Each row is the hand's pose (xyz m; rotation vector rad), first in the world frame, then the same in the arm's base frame.
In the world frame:
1: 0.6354 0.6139 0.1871 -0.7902 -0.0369 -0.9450
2: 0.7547 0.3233 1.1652 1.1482 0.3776 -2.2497
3: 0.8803 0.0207 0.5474 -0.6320 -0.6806 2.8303
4: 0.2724 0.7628 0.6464 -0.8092 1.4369 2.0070
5: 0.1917 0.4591 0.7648 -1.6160 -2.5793 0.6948
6: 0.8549 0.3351 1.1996 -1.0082 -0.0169 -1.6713
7: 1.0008 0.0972 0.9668 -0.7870 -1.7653 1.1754
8: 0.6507 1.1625 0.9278 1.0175 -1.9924 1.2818
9: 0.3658 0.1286 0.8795 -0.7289 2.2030 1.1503
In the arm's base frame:
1: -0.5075 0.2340 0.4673 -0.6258 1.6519 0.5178
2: 0.2217 0.0860 -0.2410 -1.2151 1.9673 -1.9935
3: -0.4655 -0.0409 -0.2141 2.1065 -1.1224 1.6652
4: 0.0684 0.0895 0.5784 -1.1372 -0.4731 -2.1280
5: 0.1003 -0.1901 0.3952 0.1735 -1.1978 0.5608
6: 0.2225 0.1621 -0.3156 -1.4086 1.4004 0.2323
7: -0.1100 0.0903 -0.4436 1.0478 -0.4489 0.7163
8: 0.3219 0.6352 0.4371 1.8856 -0.5261 -0.6129
9: 0.0351 -0.3164 0.0312 -0.3534 -1.0288 -1.7567

